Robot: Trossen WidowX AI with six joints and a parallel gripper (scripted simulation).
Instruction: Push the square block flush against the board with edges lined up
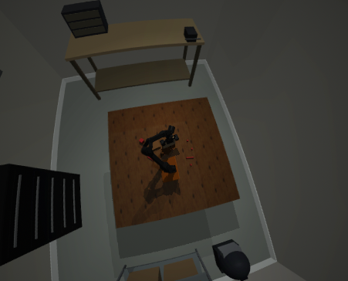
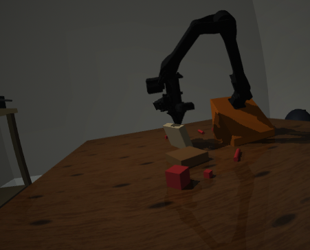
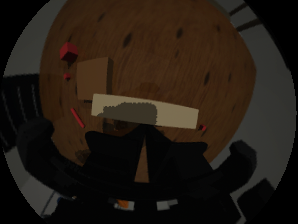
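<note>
Now: the board 3 cm below my gripper tip and 1 cm ahead of it. From my gripper tip the other things lie so: square block: 16 cm to the left, 7 cm below, 3 cm ahead.
</note>
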